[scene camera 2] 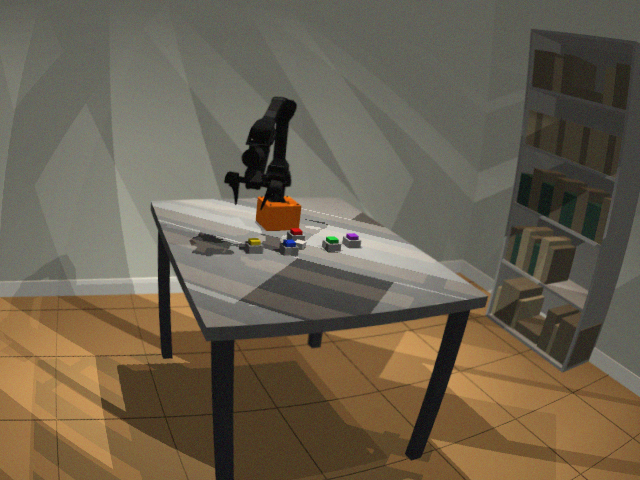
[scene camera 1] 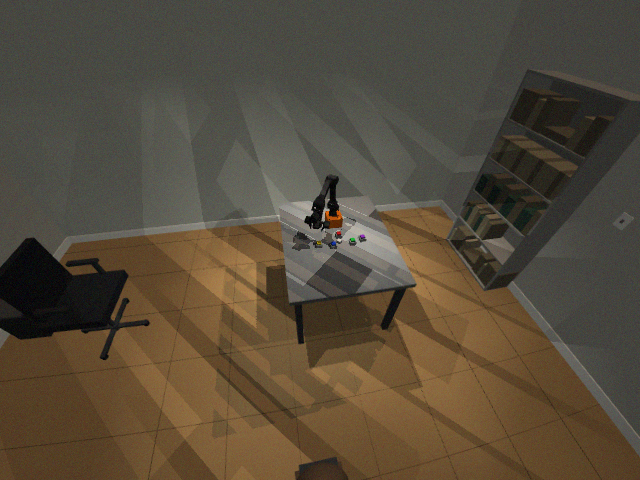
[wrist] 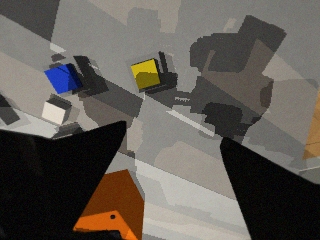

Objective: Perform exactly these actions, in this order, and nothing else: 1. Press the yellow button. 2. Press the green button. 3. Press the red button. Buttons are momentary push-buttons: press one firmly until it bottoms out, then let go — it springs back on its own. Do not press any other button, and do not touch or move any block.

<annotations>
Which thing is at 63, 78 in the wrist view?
A blue button.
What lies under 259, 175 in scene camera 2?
The gripper.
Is the gripper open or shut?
Open.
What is the gripper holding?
Nothing.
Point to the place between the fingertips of the gripper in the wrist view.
At 173, 133
</annotations>
